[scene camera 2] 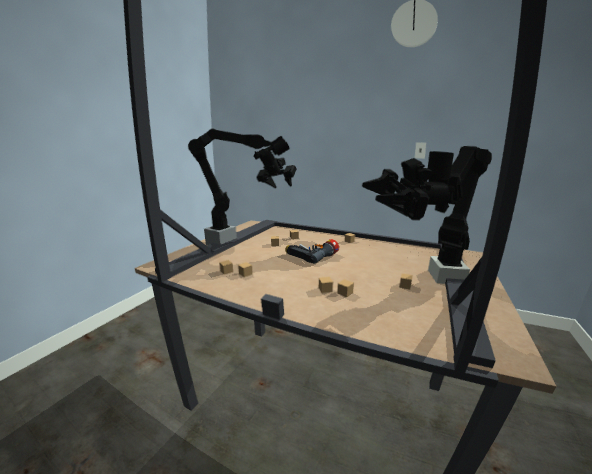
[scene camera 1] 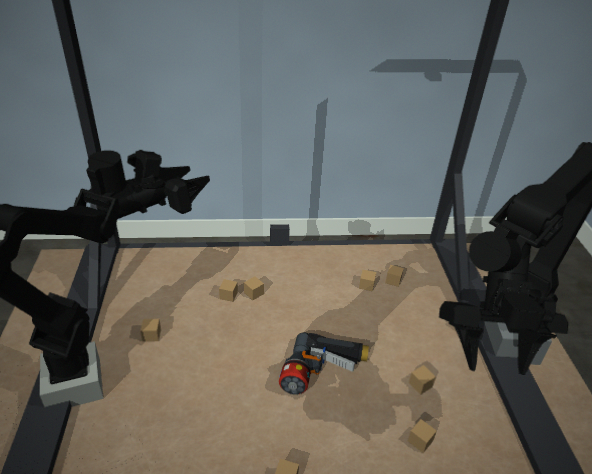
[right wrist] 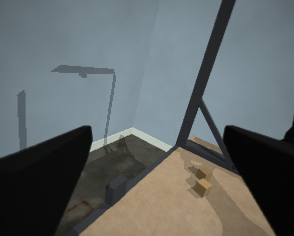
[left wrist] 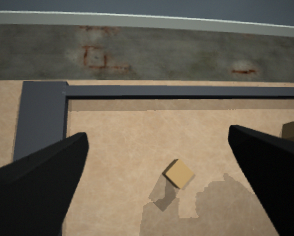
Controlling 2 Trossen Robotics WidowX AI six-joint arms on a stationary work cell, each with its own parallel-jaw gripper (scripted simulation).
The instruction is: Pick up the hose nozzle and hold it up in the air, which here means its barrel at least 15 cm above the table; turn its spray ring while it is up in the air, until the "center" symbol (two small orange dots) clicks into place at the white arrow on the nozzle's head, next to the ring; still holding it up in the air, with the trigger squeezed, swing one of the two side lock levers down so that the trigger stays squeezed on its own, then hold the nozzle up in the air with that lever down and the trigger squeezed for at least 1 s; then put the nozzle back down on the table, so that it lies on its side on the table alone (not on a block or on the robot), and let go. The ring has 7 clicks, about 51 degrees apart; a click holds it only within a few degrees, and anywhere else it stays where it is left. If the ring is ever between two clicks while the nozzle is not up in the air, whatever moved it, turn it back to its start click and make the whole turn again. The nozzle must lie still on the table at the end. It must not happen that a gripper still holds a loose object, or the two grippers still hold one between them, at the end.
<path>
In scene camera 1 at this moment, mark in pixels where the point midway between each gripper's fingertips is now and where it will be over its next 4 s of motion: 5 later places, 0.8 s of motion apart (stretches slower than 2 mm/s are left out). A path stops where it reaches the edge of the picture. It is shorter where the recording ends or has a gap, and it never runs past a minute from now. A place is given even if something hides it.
My left gripper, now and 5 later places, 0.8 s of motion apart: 497,372; 412,313; 374,227; 376,185; 360,203; 334,247
My right gripper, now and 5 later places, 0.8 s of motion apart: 199,173; 226,179; 241,189; 243,195; 243,196; 227,176
</path>
